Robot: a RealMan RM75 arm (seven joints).
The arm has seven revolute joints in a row. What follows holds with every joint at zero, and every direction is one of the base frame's.
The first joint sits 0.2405 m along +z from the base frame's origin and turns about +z.
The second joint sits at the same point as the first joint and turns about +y.
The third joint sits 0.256 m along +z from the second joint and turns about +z.
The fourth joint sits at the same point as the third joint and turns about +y.
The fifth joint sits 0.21 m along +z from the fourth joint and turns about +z.
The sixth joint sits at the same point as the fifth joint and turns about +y.
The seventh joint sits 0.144 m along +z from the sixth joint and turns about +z.
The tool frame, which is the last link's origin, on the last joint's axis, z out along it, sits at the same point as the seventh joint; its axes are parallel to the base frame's.
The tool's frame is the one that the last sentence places.
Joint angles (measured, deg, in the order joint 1, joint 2, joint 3, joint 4, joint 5, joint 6, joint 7), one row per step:
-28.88 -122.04 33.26 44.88 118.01 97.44 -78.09
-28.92 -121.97 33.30 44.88 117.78 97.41 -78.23
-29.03 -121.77 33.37 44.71 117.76 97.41 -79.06
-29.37 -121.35 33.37 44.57 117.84 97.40 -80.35
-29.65 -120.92 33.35 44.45 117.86 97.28 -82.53
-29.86 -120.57 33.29 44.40 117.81 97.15 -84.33
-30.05 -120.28 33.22 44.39 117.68 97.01 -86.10
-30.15 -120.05 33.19 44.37 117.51 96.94 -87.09
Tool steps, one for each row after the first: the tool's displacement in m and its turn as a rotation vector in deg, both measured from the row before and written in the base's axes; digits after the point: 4 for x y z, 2 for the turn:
0.0004 0.0006 0.0007 0.10 -0.13 0.04
-0.0001 0.0006 0.0007 -0.43 -0.18 0.62
0.0002 0.0020 0.0022 -0.51 -0.06 0.81
-0.0002 0.0021 0.0025 -0.76 -0.34 1.67
-0.0002 0.0019 0.0024 -0.49 -0.32 1.41
0.0001 0.0019 0.0023 -0.41 -0.41 1.39
0.0000 0.0012 0.0018 -0.16 -0.26 0.76

